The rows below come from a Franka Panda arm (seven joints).
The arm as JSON. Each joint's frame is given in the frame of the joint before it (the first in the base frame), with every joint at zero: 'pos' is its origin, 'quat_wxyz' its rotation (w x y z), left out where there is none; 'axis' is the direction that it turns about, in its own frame. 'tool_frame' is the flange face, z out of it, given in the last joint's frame.
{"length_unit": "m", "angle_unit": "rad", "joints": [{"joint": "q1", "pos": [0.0, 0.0, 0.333], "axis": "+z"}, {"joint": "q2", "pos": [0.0, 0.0, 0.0], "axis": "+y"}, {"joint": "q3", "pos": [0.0, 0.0, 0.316], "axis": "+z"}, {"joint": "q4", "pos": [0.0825, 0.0, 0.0], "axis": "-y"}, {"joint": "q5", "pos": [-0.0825, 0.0, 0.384], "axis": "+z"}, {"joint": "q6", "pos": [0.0, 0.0, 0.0], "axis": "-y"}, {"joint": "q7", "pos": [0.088, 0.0, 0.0], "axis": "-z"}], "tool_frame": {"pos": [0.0, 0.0, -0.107], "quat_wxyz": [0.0, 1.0, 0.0, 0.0]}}
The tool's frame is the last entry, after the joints.
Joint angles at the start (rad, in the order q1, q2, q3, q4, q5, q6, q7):
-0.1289, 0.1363, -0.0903, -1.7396, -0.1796, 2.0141, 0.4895
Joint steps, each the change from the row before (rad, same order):
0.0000, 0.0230, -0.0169, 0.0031, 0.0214, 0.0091, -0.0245
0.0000, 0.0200, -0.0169, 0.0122, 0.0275, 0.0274, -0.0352
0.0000, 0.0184, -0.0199, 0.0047, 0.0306, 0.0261, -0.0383
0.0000, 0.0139, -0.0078, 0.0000, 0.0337, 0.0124, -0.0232
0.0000, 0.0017, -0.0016, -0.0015, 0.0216, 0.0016, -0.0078
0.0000, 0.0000, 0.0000, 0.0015, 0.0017, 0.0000, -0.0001
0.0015, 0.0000, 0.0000, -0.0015, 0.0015, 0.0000, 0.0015
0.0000, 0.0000, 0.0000, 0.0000, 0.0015, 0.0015, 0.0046
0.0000, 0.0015, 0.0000, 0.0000, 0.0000, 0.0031, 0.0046
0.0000, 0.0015, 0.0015, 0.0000, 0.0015, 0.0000, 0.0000
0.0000, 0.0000, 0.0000, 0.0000, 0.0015, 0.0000, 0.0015
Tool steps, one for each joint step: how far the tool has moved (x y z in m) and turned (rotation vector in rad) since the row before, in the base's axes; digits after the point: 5 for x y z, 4 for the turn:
0.00291, -0.00901, -0.01180, 0.0157, 0.0113, 0.0022
0.00521, -0.00895, -0.00371, 0.0132, -0.0184, 0.0135
0.00309, -0.01048, -0.00645, 0.0150, -0.0125, 0.0114
0.00229, -0.00323, -0.00752, 0.0246, -0.0036, 0.0049
0.00017, 0.00009, -0.00171, 0.0182, -0.0032, -0.0014
0.00024, 0.00004, 0.00073, 0.0011, -0.0019, -0.0005
0.00006, 0.00103, -0.00074, 0.0020, 0.0009, -0.0006
0.00015, 0.00005, 0.00015, 0.0016, -0.0023, -0.0050
0.00049, -0.00008, -0.00063, 0.0000, -0.0020, -0.0043
0.00047, 0.00090, -0.00098, 0.0019, 0.0010, 0.0009
0.00002, 0.00007, 0.00000, 0.0015, -0.0006, -0.0020

